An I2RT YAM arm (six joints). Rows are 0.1 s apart.
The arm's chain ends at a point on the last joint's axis. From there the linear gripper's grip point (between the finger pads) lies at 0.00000 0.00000 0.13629 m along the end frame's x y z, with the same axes.
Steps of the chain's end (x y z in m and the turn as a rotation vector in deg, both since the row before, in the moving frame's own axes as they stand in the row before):
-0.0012 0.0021 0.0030 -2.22 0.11 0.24
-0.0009 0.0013 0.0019 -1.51 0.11 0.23
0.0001 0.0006 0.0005 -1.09 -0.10 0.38
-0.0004 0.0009 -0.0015 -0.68 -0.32 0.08
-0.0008 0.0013 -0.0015 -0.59 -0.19 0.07
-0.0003 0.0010 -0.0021 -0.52 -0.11 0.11
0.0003 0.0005 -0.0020 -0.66 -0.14 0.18
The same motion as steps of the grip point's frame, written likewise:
-0.0009 0.0074 0.0029 -2.22 0.11 0.24
-0.0006 0.0049 0.0019 -1.51 0.11 0.23
-0.0001 0.0032 0.0005 -1.09 -0.10 0.38
-0.0012 0.0025 -0.0015 -0.68 -0.32 0.08
-0.0013 0.0027 -0.0015 -0.59 -0.19 0.07
-0.0006 0.0022 -0.0021 -0.52 -0.11 0.11
0.0000 0.0021 -0.0020 -0.66 -0.14 0.18

